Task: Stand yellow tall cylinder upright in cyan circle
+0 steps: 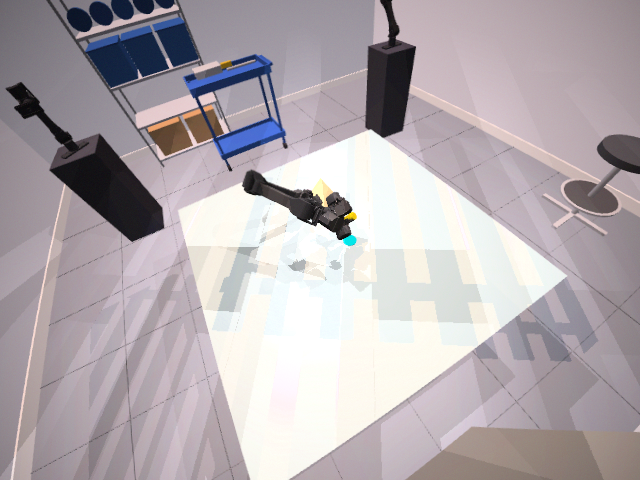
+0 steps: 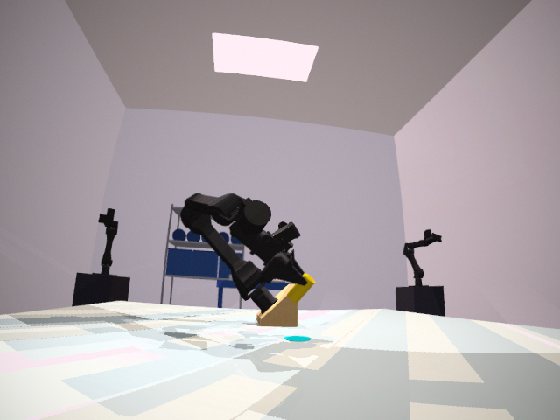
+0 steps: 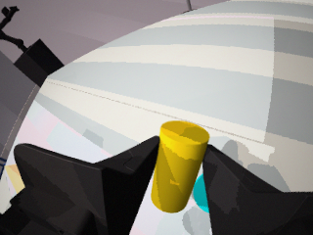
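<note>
Right now the cyan circle is 13 cm below my gripper tip, 2 cm to the right of it and 2 cm ahead of it. Round my gripper tip: yellow tall cylinder (2 cm below, 1 cm to the right, 1 cm behind).
</note>
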